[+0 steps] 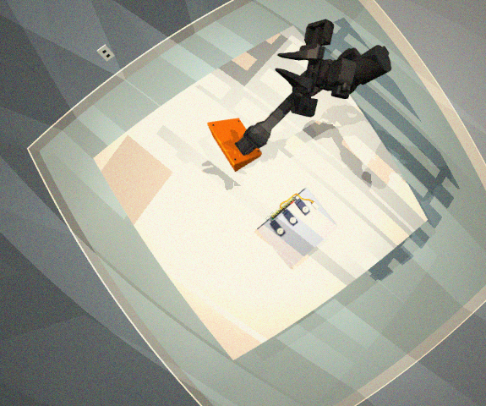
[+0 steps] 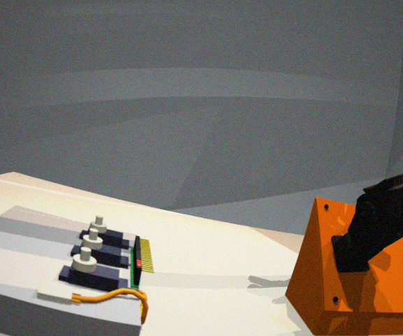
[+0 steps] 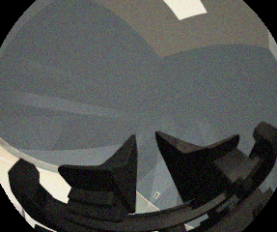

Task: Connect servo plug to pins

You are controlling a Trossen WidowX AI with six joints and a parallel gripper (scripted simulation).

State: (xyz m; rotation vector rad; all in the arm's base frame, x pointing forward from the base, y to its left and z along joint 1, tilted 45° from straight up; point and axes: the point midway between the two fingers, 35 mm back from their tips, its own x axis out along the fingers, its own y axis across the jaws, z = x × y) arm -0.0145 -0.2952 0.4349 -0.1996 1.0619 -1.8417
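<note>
Right now my gripper tip is 310 mm short of the red band, 40 mm to the left of it and 570 mm above it. From my gripper tip the other things lie so: holder plate (470 mm ahead, 80 mm to the right, 620 mm below).
</note>
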